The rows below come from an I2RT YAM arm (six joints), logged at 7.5 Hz.
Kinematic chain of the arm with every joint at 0, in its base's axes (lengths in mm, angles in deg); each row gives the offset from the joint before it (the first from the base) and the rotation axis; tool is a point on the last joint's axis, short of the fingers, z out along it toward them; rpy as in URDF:
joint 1: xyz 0 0 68 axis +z
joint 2: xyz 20 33.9 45.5 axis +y
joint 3: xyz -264 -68.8 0 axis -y
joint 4: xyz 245 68.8 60 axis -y
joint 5: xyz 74 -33.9 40.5 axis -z
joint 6: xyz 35.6 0 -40.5 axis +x
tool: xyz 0 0 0 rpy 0 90 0
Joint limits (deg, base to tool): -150..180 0..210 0..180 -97..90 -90..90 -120..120
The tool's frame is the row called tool.
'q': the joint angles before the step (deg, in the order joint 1, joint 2, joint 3, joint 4, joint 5, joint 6). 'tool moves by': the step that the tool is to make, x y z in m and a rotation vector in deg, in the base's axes. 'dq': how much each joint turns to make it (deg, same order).
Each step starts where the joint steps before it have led.
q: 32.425, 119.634, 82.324, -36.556, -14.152, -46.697
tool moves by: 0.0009, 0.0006, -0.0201, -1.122, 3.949, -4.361
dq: 0.001, 2.959, 0.023, 0.139, -0.022, 4.657
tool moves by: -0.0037, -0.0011, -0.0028, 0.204, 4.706, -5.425
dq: 0.023, 0.321, -0.013, -1.960, -1.486, 6.099
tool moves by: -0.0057, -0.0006, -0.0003, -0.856, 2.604, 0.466
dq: 0.303, -0.059, 0.013, -2.740, -0.700, -0.048
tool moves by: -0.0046, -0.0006, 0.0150, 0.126, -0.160, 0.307
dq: 0.282, -2.295, 0.069, -2.167, -0.022, -0.023
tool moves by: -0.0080, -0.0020, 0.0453, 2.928, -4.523, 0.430
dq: 0.394, -6.980, 0.001, -1.605, 0.022, -0.043
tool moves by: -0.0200, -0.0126, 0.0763, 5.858, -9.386, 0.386
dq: 0.094, -12.220, -0.014, -1.254, 0.177, -0.387
